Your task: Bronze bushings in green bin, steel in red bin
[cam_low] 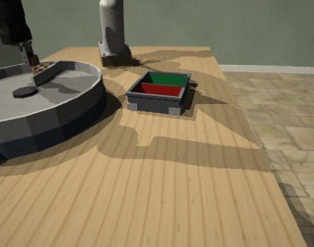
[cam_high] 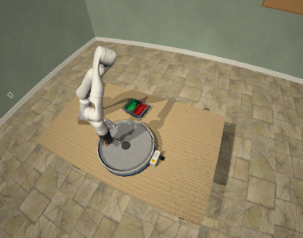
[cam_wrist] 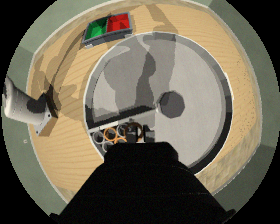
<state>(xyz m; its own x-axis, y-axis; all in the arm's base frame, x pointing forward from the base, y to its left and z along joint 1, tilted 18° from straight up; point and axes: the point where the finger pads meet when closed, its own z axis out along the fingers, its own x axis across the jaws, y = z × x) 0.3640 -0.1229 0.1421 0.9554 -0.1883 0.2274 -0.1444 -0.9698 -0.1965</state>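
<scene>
Now: hand 60 mm past the bin, 380 mm to the right of it and 100 mm above it. The rest, counted from my hand: grey turntable (80 mm ahead, 40 mm to the left, 70 mm below).
</scene>
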